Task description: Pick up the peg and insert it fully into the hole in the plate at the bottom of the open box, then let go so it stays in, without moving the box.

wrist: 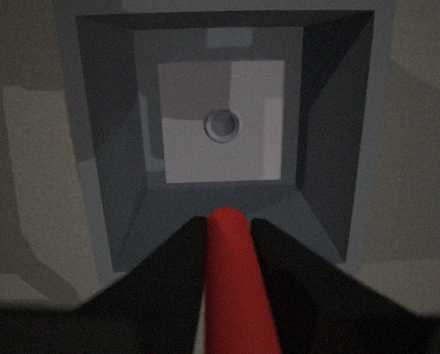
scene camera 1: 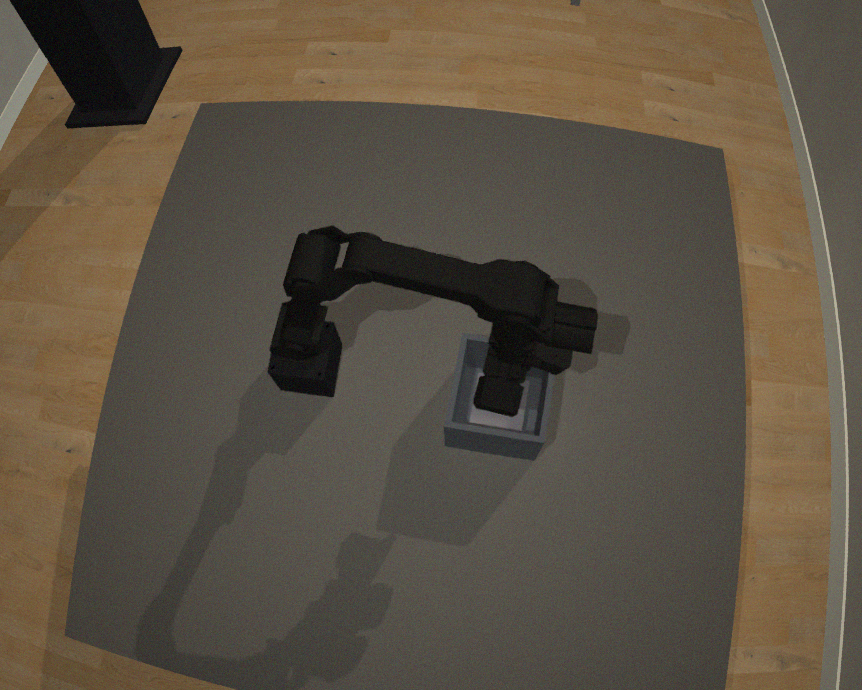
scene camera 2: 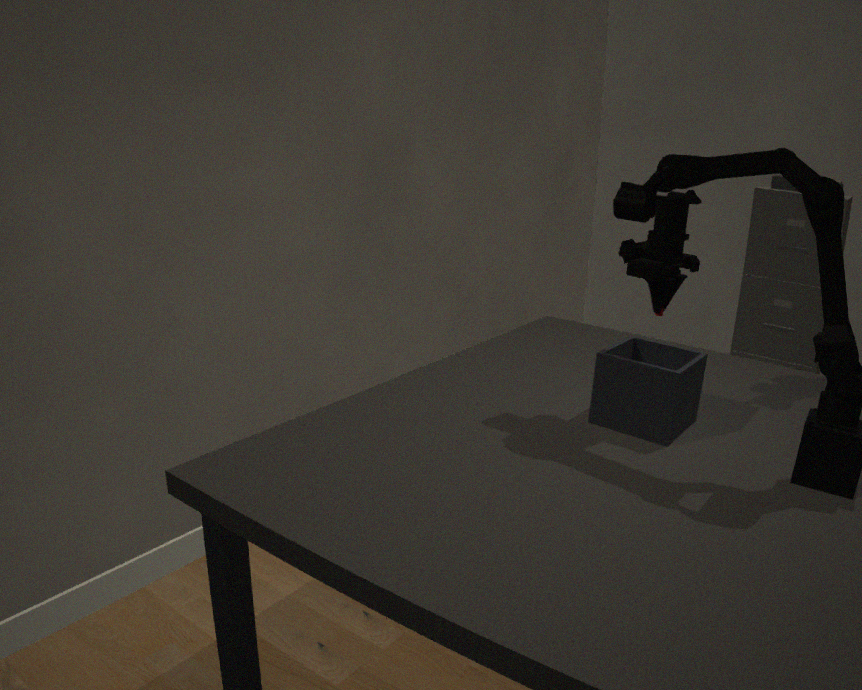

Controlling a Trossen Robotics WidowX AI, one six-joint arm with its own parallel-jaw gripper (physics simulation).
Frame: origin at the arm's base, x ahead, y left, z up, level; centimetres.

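Seen in the pictures: gripper, fingertip midpoint: (wrist: 228,231) (scene camera 1: 507,367) (scene camera 2: 658,312); arm's base at its link origin: (scene camera 1: 301,345) (scene camera 2: 837,423).
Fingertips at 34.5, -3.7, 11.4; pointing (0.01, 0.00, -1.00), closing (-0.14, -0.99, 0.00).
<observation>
Pixels of each thing's middle, then the offset from my fingertips to it, as dx, dy, dz. Level surfaces: height alone.
- red peg at the middle of its body: (wrist: 237,309) (scene camera 2: 661,293) +0.0, +0.0, +3.5
- open grey-blue box at the middle of its body: (wrist: 223,127) (scene camera 1: 500,399) (scene camera 2: 648,388) +0.0, -0.5, -14.8
- light plate at the middle of its body: (wrist: 221,118) (scene camera 1: 499,405) +0.0, -0.5, -18.3
- dark grey table at its surface level: dz -21.7
My gripper (scene camera 2: 658,310) (wrist: 228,231) is shut on the red peg (wrist: 235,285) (scene camera 2: 659,313), whose tip shows just past the fingertips. It hangs above the open grey-blue box (scene camera 1: 491,442) (scene camera 2: 639,398) (wrist: 377,125), clear of its rim. In scene camera 1 the arm hides the fingers, the peg and part of the box's inside. In the wrist view the light plate (wrist: 195,150) lies at the bottom of the box. Its round hole (wrist: 222,125) is near the plate's middle and shows ahead of the peg's tip, above it in the picture.
The box stands on the dark grey table (scene camera 1: 618,503) (scene camera 2: 431,467). The arm's base (scene camera 1: 305,366) (scene camera 2: 826,456) stands on the table to one side of the box. The box's four walls rise around the plate. A grey cabinet (scene camera 2: 772,244) stands behind the table.
</observation>
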